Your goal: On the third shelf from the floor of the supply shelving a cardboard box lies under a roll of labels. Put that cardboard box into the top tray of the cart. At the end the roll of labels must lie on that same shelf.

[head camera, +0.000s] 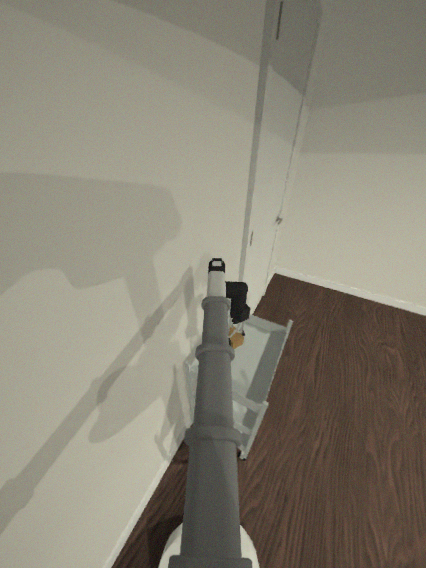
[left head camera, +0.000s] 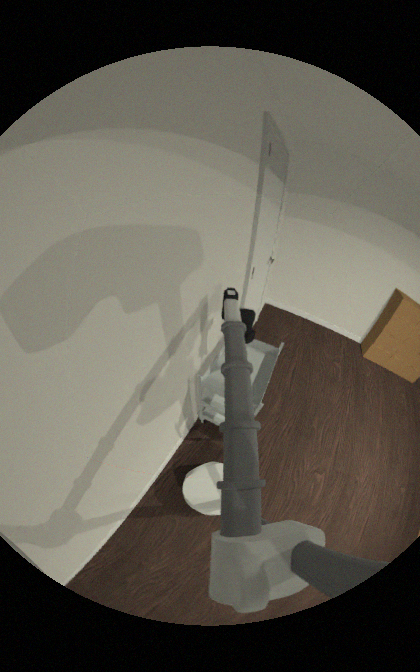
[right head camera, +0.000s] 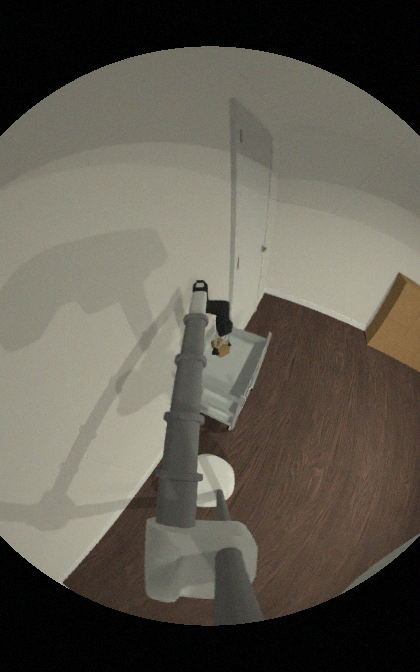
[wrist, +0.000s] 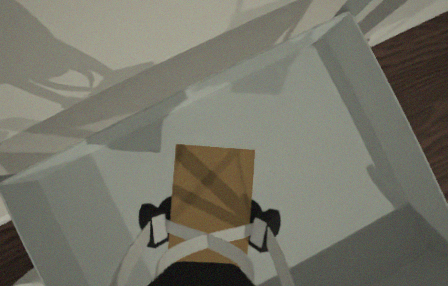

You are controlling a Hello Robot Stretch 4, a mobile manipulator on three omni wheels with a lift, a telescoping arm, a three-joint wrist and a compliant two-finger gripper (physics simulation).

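Frame: origin at the robot's base, x ahead, y left, z up, level; centimetres.
Where they show: gripper, fingertip midpoint: (head camera: 233,341) (wrist: 209,214).
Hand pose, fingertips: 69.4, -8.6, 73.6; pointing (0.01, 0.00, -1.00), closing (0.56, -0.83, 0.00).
Note:
After its pixels a point has its place, as x, y, z.
A brown cardboard box (head camera: 236,341) {66.4, -9.3, 77.7} (right head camera: 223,350) (wrist: 212,175) {72.6, -6.5, 77.9} is between the two fingertips of my gripper (wrist: 209,214) {69.4, -8.6, 73.6}, which is shut on it. The gripper points down over the cart's grey top tray (head camera: 270,357) {68.3, -27.1, 63.5} (left head camera: 265,372) (right head camera: 248,367) (wrist: 310,150) {81.9, -15.4, 63.5}. In the wrist view the box is inside the tray's outline, nearer the wall-side rim, with tray floor showing around it. I cannot tell whether its underside touches the tray floor. In the left head view the arm hides the box. The roll of labels and the supply shelving do not show in these views.
A pale wall (head camera: 125,125) {56.5, 17.5, 152.7} (wrist: 150,30) {79.5, 5.8, 74.4} runs close along the cart's long side. A door (head camera: 272,145) {141.5, -28.0, 144.9} (left head camera: 267,225) (right head camera: 251,215) is beyond the cart. A white round object (left head camera: 202,489) (right head camera: 220,477) is near the cart's near end. A large brown box (left head camera: 395,340) (right head camera: 397,327) stands at the right.

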